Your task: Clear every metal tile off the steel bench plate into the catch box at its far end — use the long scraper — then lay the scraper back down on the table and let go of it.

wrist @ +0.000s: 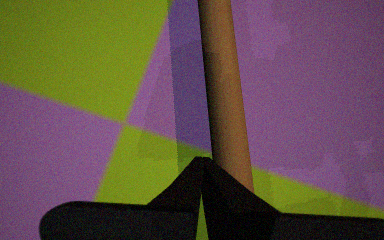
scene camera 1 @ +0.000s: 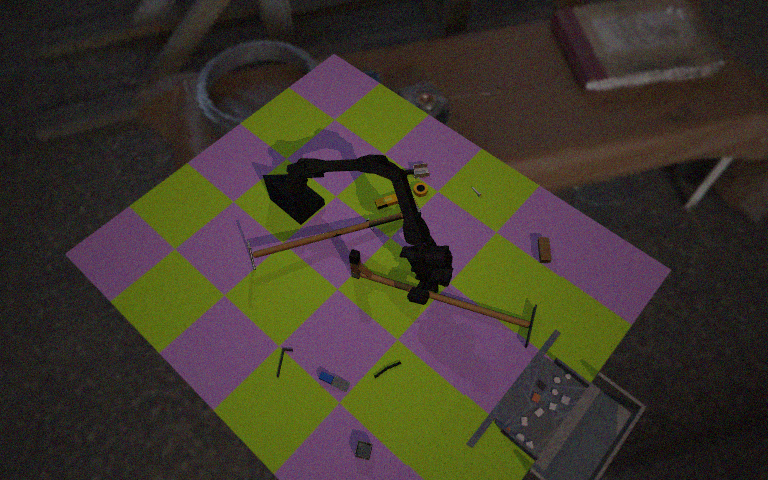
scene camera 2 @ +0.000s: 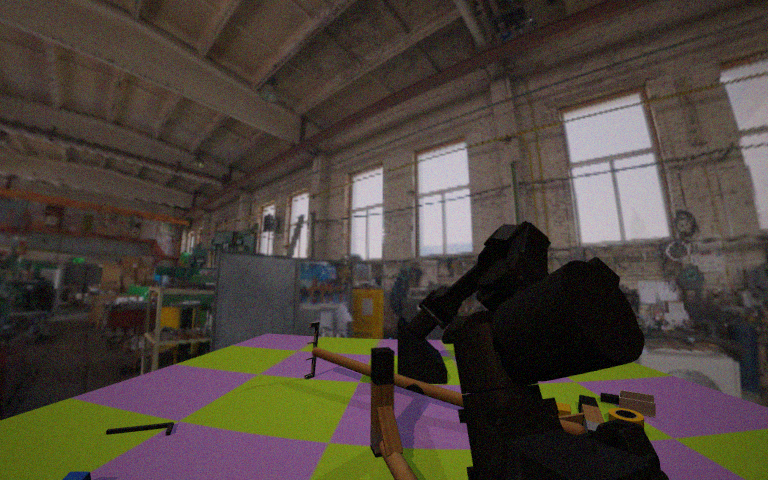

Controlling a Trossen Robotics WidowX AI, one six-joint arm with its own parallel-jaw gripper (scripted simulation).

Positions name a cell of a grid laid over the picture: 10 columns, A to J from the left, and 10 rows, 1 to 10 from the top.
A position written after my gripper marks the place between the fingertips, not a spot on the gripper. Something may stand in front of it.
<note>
I see my gripper (scene camera 1: F7), a long scraper (scene camera 1: F7) and a grey box (scene camera 2: I9).
My gripper shows as well in the wrist view (wrist: F7).
</note>
